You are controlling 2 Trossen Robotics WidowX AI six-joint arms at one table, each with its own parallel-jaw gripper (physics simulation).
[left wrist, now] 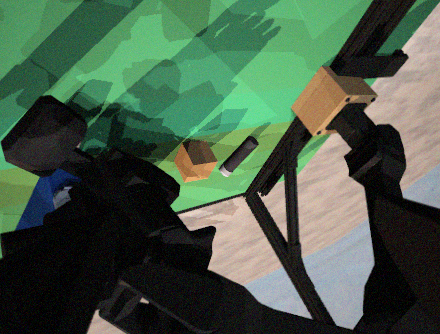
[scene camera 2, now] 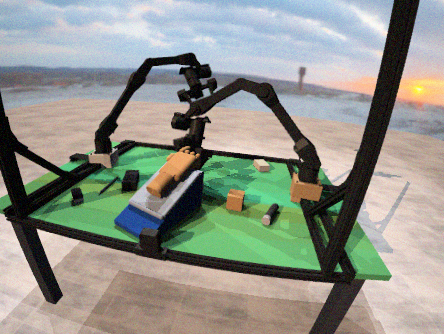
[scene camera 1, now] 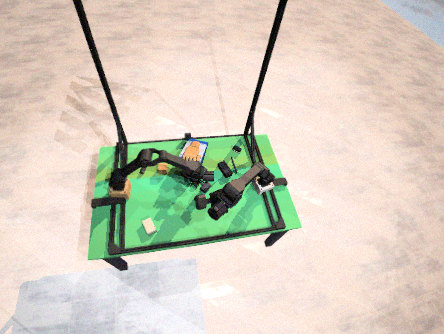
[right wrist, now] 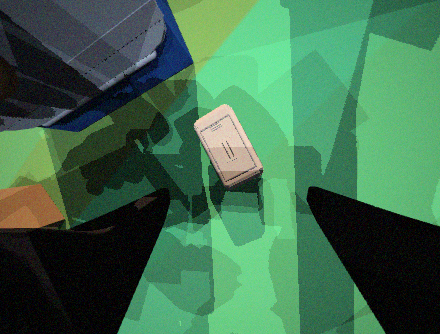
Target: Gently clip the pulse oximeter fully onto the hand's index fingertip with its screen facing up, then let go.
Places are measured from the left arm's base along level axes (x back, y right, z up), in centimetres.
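Where they show: left gripper, between the fingertips: (left wrist: 246, 214); right gripper, between the fingertips: (left wrist: 82, 133) (right wrist: 237, 194); left arm's base, origin of its link: (scene camera 2: 103, 151) (scene camera 1: 263, 181); right arm's base, origin of its link: (left wrist: 345, 116) (scene camera 2: 307, 179) (scene camera 1: 119, 185).
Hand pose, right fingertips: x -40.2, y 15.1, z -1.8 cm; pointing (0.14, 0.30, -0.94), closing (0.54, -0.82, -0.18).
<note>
Each offset is from my right fingertips to the top centre of the thing. Level surfaces: height alone.
The pulse oximeter {dx +2.1, dy +2.4, dz -0.9 cm} (right wrist: 228, 146), a small beige box with an outlined panel on top, lies flat on the green table {dz -4.1 cm} (right wrist: 318, 83) (scene camera 1: 171, 228) (scene camera 2: 240, 238). It is just off the corner of the blue wedge (right wrist: 172, 56) (scene camera 2: 154, 215) (scene camera 1: 203, 146). The tan hand (scene camera 2: 179, 166) (scene camera 1: 192, 153) rests on the wedge, apart from the oximeter. My right gripper (right wrist: 237, 193) (scene camera 1: 207, 181) (scene camera 2: 192, 149) is open and empty. It hangs over the oximeter, close to the hand's fingertips. My left gripper (scene camera 1: 208, 207) (scene camera 2: 197, 90) is open, empty and higher up. The oximeter is hidden in both scene views.
An orange cube {dx -16.2, dy +17.3, dz +0.9 cm} (scene camera 2: 235, 199) (scene camera 1: 162, 167) (left wrist: 195, 160) and a dark cylinder {dx -26.8, dy +23.3, dz -1.4 cm} (scene camera 2: 270, 214) (left wrist: 238, 156) lie near the right arm's base (scene camera 2: 305, 190). A beige block {dx -33.4, dy -16.8, dz -1.1 cm} (scene camera 2: 261, 165) (scene camera 1: 149, 225), a black box {dx +22.0, dy +4.1, dz -0.6 cm} (scene camera 2: 130, 180) (scene camera 1: 224, 169) and a pen {dx +30.0, dy +6.8, dz -3.2 cm} (scene camera 2: 109, 185) also lie on the table.
</note>
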